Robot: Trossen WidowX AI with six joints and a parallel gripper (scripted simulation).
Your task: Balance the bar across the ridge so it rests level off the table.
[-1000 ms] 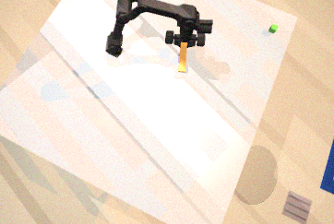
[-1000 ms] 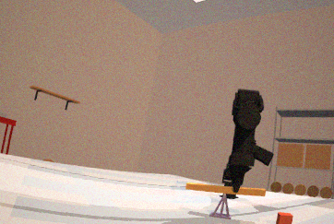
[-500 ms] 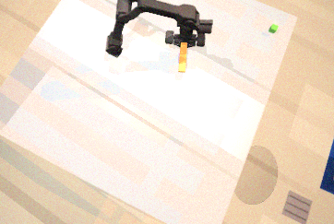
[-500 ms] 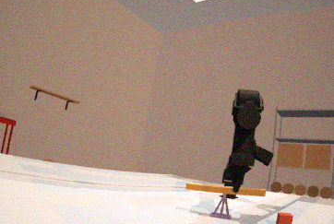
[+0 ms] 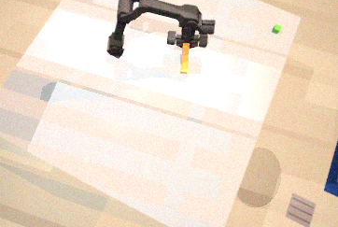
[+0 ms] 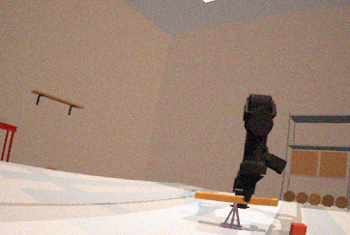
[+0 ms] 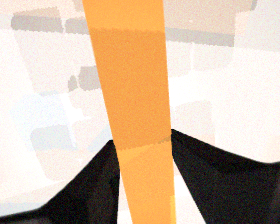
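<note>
The orange bar is 10 mm ahead of my gripper tip and 30 mm to the right of it. The rest, counted from my gripper tip: red block (20 mm behind, 140 mm to the left, 60 mm below); green cube (400 mm ahead, 350 mm to the left, 60 mm below).
</note>
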